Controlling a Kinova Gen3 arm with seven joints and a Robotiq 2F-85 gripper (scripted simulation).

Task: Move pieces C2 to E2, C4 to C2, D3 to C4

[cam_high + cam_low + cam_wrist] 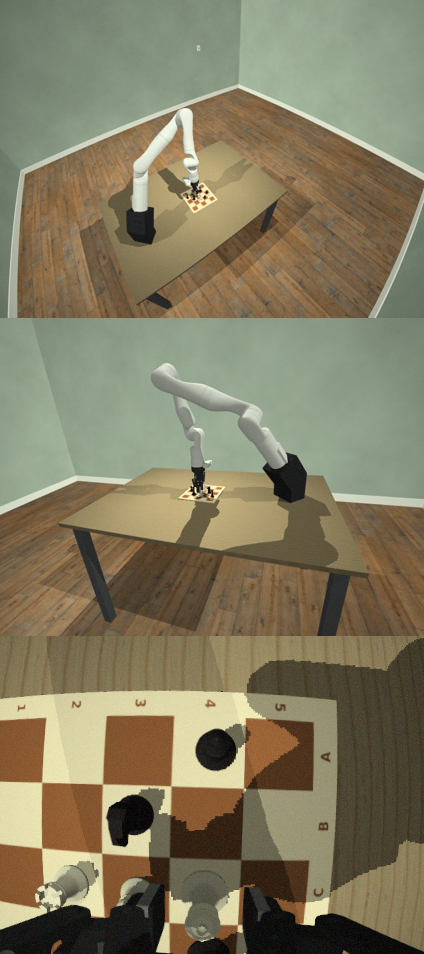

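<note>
The chessboard lies 4 cm to the right of my hand and 4 cm below it. Round my hand: black knight 4 cm behind, 4 cm to the right, 3 cm below.
</note>
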